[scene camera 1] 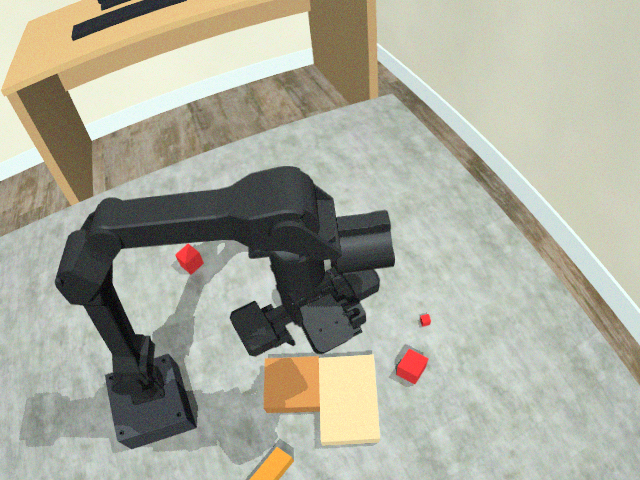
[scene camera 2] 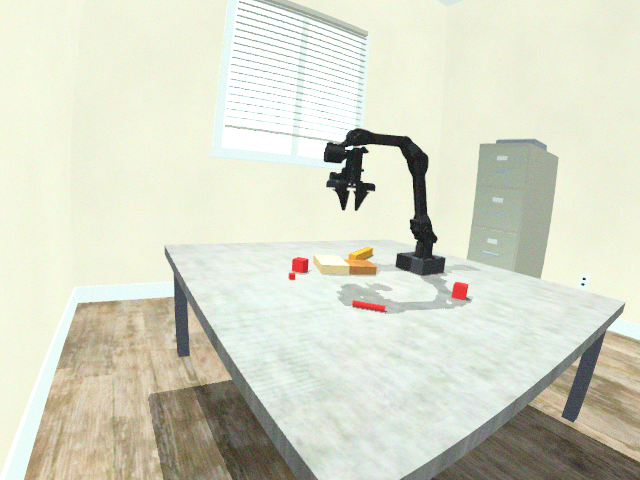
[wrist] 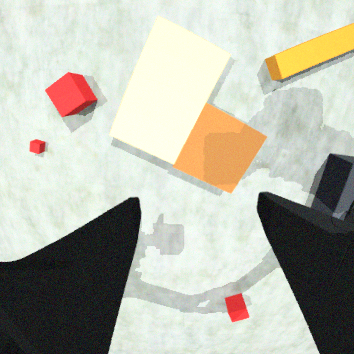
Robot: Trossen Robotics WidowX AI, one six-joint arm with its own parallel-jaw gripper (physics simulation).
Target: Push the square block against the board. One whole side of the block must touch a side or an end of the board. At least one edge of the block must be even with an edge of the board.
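Where they show: gripper, between the fingertips: (scene camera 2: 349, 210) (wrist: 198, 202); arm's base, origin of its link: (scene camera 1: 146, 385) (scene camera 2: 423, 256).
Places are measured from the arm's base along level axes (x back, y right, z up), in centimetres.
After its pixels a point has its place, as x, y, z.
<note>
The orange square block (scene camera 1: 292, 384) @(-25.8, 7.0, -2.7) (scene camera 2: 363, 267) @(-27.3, 1.9, -3.1) (wrist: 225, 150) @(-24.9, 6.8, -2.7) lies flat with one whole side against a long side of the cream board (scene camera 1: 348, 397) @(-33.9, 12.9, -2.7) (scene camera 2: 330, 263) @(-37.0, 7.9, -2.7) (wrist: 170, 90) @(-33.4, 13.4, -2.7). No gap shows between them. In the wrist view, the block's lower edge looks in line with the board's lower end, and in scene camera 1 their far edges look even. The board reaches further than the block at the other end. My gripper (scene camera 2: 349, 208) @(-30.9, 8.2, 15.6) (wrist: 198, 202) @(-30.9, 8.2, 15.6) is open and empty, high above the table. In scene camera 1 its fingertips are largely hidden by its own body.
A larger red cube (scene camera 1: 412, 366) @(-46.1, 12.3, -1.6) (scene camera 2: 299, 265) @(-47.8, 9.8, -3.3) and a tiny one (scene camera 1: 424, 319) @(-53.0, 3.5, -4.0) (scene camera 2: 292, 276) @(-53.5, 2.6, -4.7) lie beyond the board. Another red block (scene camera 1: 189, 258) @(-13.5, -27.0, -1.6) (scene camera 2: 459, 290) @(-14.9, -29.6, -3.0), a red rod (scene camera 2: 368, 305) @(-46.2, -26.0, -4.6) and a yellow bar (scene camera 1: 272, 465) @(-17.9, 20.2, -2.5) (wrist: 317, 52) @(-15.6, 21.5, -2.5) lie apart from the pair.
</note>
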